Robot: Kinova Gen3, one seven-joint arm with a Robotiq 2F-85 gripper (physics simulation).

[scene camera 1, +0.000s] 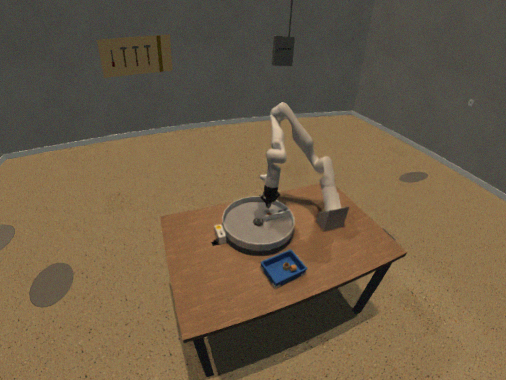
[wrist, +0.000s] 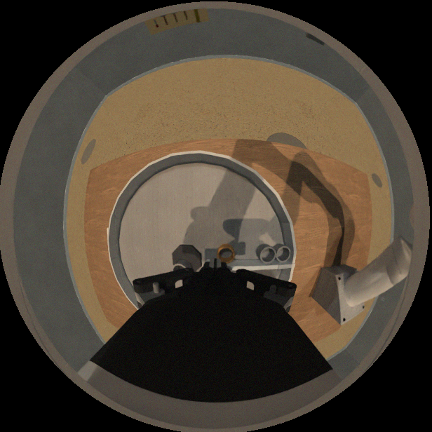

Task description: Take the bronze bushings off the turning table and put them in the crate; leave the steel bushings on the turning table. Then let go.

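Places are measured from the arm's base along level axes (x down, y left, z ahead), in centimetres.
Pixels of known places: gripper, fingertip midpoint: (scene camera 1: 267, 207); arm's base, link origin: (scene camera 1: 332, 209).
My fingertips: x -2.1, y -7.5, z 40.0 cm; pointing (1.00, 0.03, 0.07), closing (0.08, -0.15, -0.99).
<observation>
For each thing: its top centre in the pictures, then the offset to it from my fingertips. "spot": a spot on its surface instead.
- turning table, top centre: (scene camera 1: 258, 221) dy +3.0, dx +7.1, dz +6.1 cm
- blue crate, top centre: (scene camera 1: 283, 265) dy +36.4, dx +8.2, dz +1.4 cm
- dark hub, top centre: (scene camera 1: 258, 219) dy +4.7, dx +4.6, dz +6.3 cm
- light bar, surface spot: (scene camera 1: 278, 216) spot: dy +1.6, dx +6.8, dz -6.8 cm
- small white box, surface spot: (scene camera 1: 220, 234) spot: dy +9.4, dx +7.4, dz +29.4 cm
The turning table (scene camera 1: 242, 229) (wrist: 165, 200) is a round grey tray with a raised rim. A bronze bushing (wrist: 226, 246) stands on it, just beyond and slightly right of my fingertips in the wrist view. Two steel bushings, one (wrist: 259, 254) nearer and another (wrist: 288, 253) by the rim, stand side by side to its right. My gripper (scene camera 1: 268, 205) (wrist: 214, 264) is shut and empty, over the turning table's far part in the scene view. The blue crate (scene camera 1: 273, 271) holds two bronze bushings, one (scene camera 1: 286, 266) beside the other (scene camera 1: 293, 268). The steel bushings are not clear in the scene view.
A dark hub (scene camera 1: 258, 221) (wrist: 186, 253) rises in the turning table's middle. A light bar (scene camera 1: 278, 216) (wrist: 267, 267) runs inward from the rim beside the bushings. A small white box (scene camera 1: 220, 234) stands at the rim's left. The arm's base (scene camera 1: 332, 218) (wrist: 332, 292) is to the right.
</observation>
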